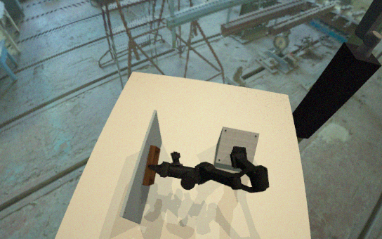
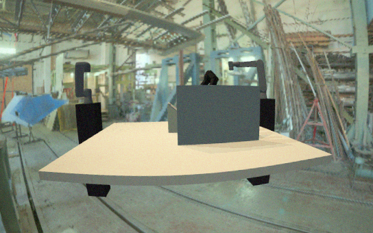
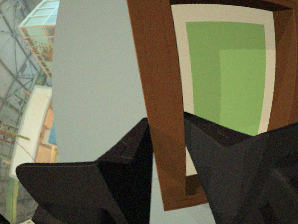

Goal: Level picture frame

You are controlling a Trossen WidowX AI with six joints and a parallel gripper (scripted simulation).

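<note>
My gripper tip is now 5 cm above the brown wooden picture frame, 2 cm to the left of it and 1 cm short of it. From my gripper tip the other things lie so: grey wall panel 7 cm below, 2 cm ahead.
</note>
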